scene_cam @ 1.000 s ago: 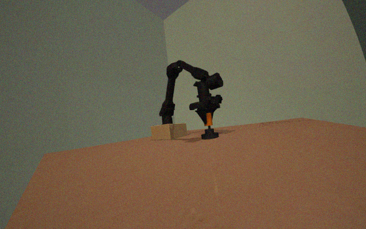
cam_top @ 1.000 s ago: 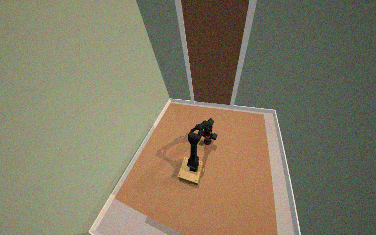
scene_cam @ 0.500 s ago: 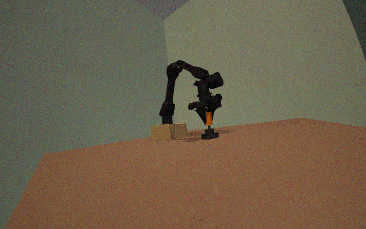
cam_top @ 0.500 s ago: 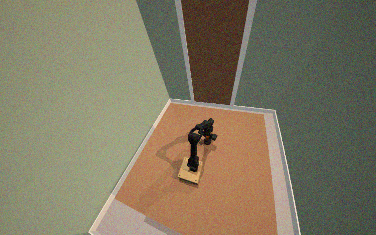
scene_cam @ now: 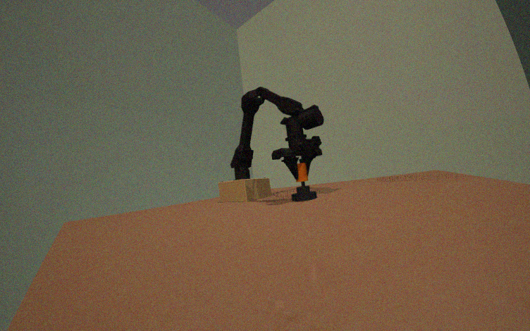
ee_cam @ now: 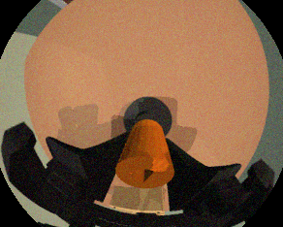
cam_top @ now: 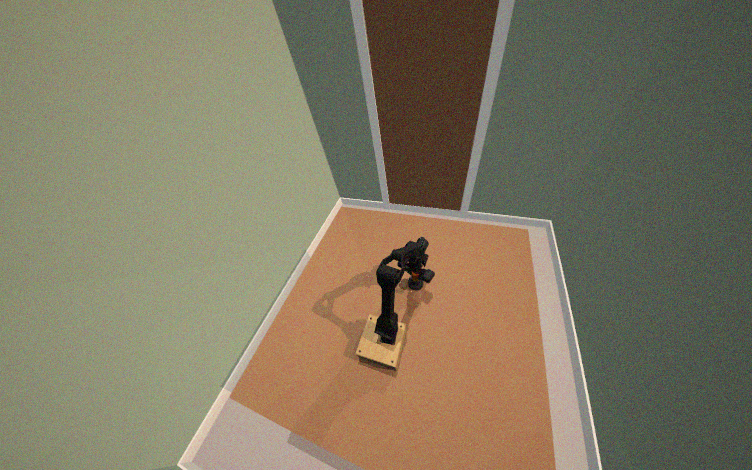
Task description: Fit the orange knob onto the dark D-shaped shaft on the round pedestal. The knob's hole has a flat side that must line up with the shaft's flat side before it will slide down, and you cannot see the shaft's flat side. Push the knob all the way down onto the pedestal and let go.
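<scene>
Now: the orange knob 20 mm above my gripper tip. Also, from my gripper tip: round pedestal: 40 mm below.
</scene>
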